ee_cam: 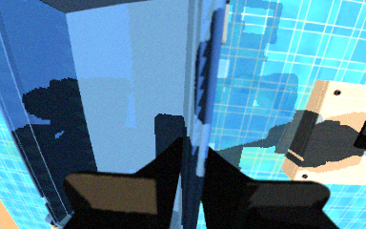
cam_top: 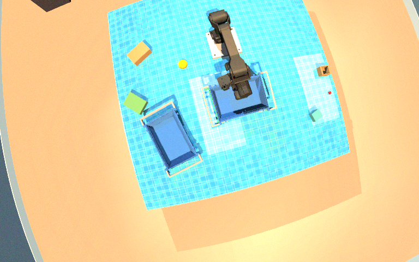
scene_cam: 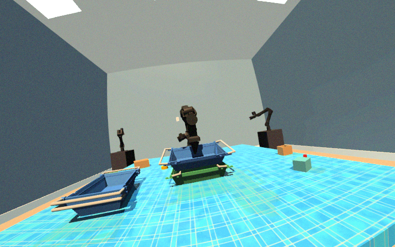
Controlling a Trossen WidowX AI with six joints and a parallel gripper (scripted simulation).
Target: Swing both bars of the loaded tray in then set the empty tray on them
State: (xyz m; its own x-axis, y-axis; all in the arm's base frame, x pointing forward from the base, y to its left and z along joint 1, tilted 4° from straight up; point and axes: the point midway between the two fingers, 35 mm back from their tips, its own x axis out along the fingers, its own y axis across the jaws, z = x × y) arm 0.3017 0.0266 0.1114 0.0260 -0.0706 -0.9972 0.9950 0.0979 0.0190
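Right now my gripper tip is 80 mm short of the blue tray, 20 mm below it and 10 mm to the right of it. The rest, counted from my gripper tip: yellow disc: 250 mm to the right, 190 mm behind, 100 mm below; green block: 540 mm to the right, 90 mm below, 20 mm behind; teal cube: 450 mm to the left, 230 mm ahead, 90 mm below.
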